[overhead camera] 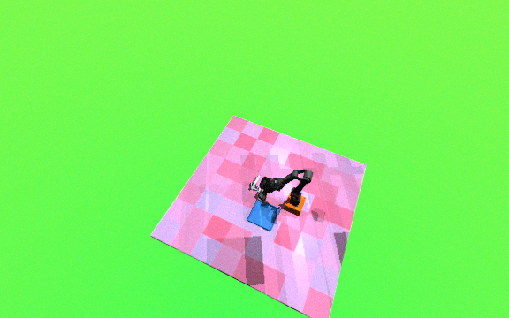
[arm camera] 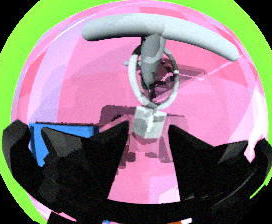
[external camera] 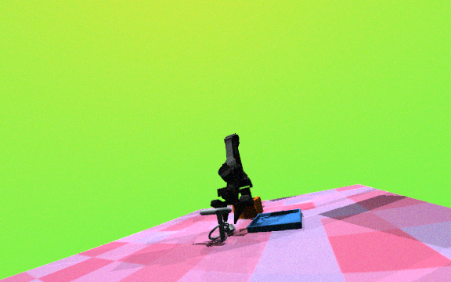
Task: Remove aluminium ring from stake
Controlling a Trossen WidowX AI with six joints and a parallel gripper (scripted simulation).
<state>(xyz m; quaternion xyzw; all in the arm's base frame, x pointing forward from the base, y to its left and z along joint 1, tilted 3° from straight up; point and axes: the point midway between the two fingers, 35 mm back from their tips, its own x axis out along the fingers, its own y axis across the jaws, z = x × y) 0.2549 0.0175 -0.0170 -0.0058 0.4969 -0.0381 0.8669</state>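
Right now the aluminium ring is 50 mm ahead of my gripper tip, 10 mm to the right of it and 10 mm below it. Round my gripper tip: blue tray (100 mm behind, 160 mm to the left, 30 mm below).
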